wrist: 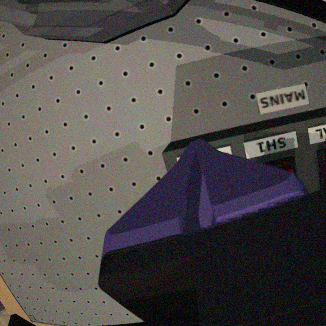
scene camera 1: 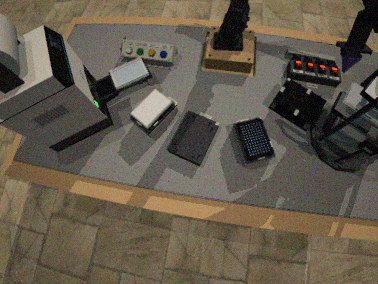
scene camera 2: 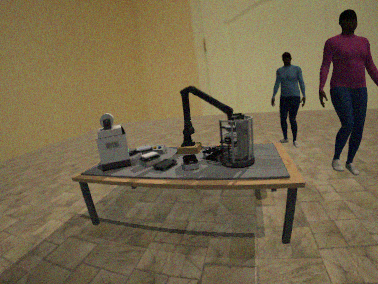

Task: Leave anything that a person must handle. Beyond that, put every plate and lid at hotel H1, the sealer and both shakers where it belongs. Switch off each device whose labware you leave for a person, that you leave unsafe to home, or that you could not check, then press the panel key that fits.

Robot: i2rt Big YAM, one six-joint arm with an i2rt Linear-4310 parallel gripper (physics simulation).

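Places are measured from the arm's base along level axes (x ahead, y left, z up), in millimetres.
Pixels of known places: gripper, between the fingertips: (wrist: 199, 150) (scene camera 1: 343, 72); arm's base, origin of its link: (scene camera 1: 228, 42) (scene camera 2: 188, 144).
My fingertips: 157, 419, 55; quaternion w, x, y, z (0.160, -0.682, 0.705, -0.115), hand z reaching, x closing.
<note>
Ahead of a thing's pixels: the offset from my fingertips to its middle, as dx, dy, dz. "pt": to the spot under its first point.
My gripper (scene camera 1: 351, 61) (wrist: 199, 150) is shut and empty, with its purple fingertips together over the end of the mains switch block @[-93, -60, -79] (scene camera 1: 320, 79) (wrist: 312, 125) beside the SH1 label. The fingers hide most of that end in the wrist view. Four switches glow orange-red in scene camera 1. The sealer @[+179, -1007, +123] (scene camera 1: 65, 112) (scene camera 2: 113, 146) stands at the left with a green light; a pale plate @[+46, -781, +0] (scene camera 1: 130, 74) lies by its side. A white-topped item @[+175, -682, -30] (scene camera 1: 153, 108), a flat dark device @[+253, -533, -85] (scene camera 1: 194, 137) and a dark plate with blue wells @[+262, -332, -43] (scene camera 1: 254, 139) lie mid-table. The hotel @[+223, +14, +68] (scene camera 2: 245, 142) stands at the right.
The key panel @[pt -74, -650, -42] (scene camera 1: 169, 54) has white, green, yellow and blue keys. A black device @[+106, -159, -67] (scene camera 1: 297, 103) lies between the switch block and the hotel. The arm's wooden base (scene camera 1: 228, 62) stands at the back edge. Two people (scene camera 2: 290, 85) (scene camera 2: 347, 65) stand beyond the table.
</note>
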